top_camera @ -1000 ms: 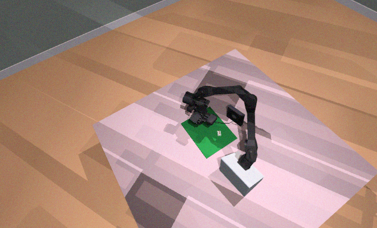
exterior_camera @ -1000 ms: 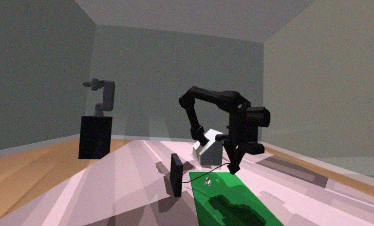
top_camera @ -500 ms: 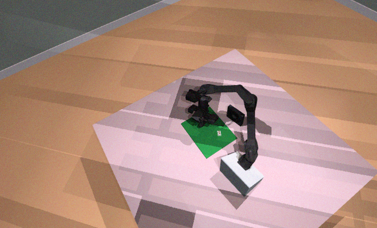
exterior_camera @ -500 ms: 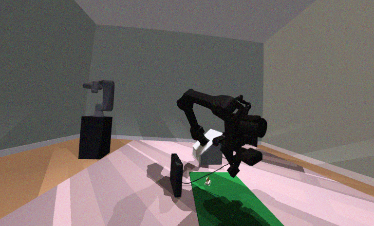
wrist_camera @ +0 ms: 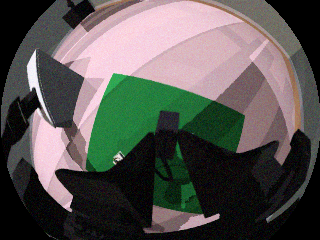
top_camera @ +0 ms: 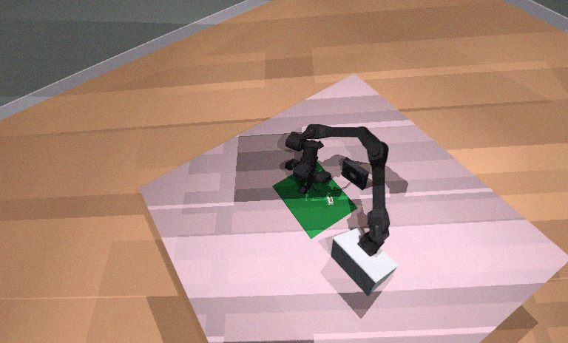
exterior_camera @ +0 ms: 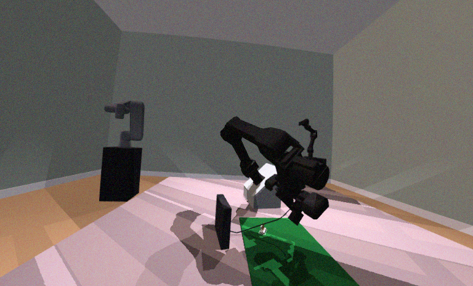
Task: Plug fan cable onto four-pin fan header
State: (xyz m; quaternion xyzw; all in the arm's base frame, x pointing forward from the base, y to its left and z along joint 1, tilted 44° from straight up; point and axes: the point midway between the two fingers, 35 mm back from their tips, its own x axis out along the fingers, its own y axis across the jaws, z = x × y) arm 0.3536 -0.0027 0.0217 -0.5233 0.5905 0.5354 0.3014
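Now: gripper tip 1 cm past the green board, 4 cm to the left of it and 12 cm above it. Round my gripper tip: four-pin header: 7 cm behind, 8 cm to the right, 10 cm below; black plug: 1 cm below; black fan: 7 cm behind, 21 cm to the right, 4 cm below.
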